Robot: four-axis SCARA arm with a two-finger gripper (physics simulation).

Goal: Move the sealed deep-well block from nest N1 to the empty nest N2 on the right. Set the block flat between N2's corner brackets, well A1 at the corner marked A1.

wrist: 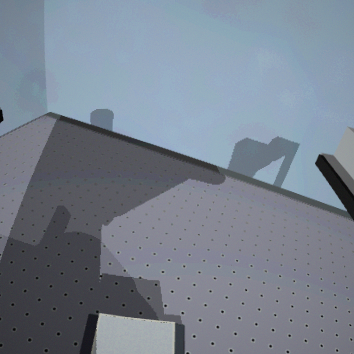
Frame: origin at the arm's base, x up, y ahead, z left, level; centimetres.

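Seen in the pictures: gripper, fingertip midpoint: [165, 115].
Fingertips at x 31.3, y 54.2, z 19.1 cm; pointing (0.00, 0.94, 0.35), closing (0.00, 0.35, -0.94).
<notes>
A point is followed by its place in that frame.
In the wrist view my gripper [165, 115] @(x 31.3, y 54.2, z 19.1 cm) is open and empty. Its right finger [338, 175] @(x 30.8, y 55.0, z 11.7 cm) is a dark bar with a pale body at the right edge. Only a sliver of the left finger [1, 116] @(x 30.5, y 51.5, z 25.5 cm) shows at the left edge. A pale grey flat-topped block [135, 335] @(x 6.7, y 56.0, z 19.6 cm) with dark sides is cut off by the bottom edge, low and left of centre. It looks like the sealed deep-well block, well below and in front of the fingers. No nest brackets or A1 mark show, and nest N2 is out of view.
The grey perforated table [246, 253] @(x 1.3, y 78.5, z 9.9 cm) fills the lower half, with a dark rim [158, 149] @(x 0.0, y 103.2, z 37.0 cm) along its far edge. Pale blue walls [193, 63] rise behind it and meet in a corner at the left. Arm shadows fall on the table's left part and on the wall.
</notes>
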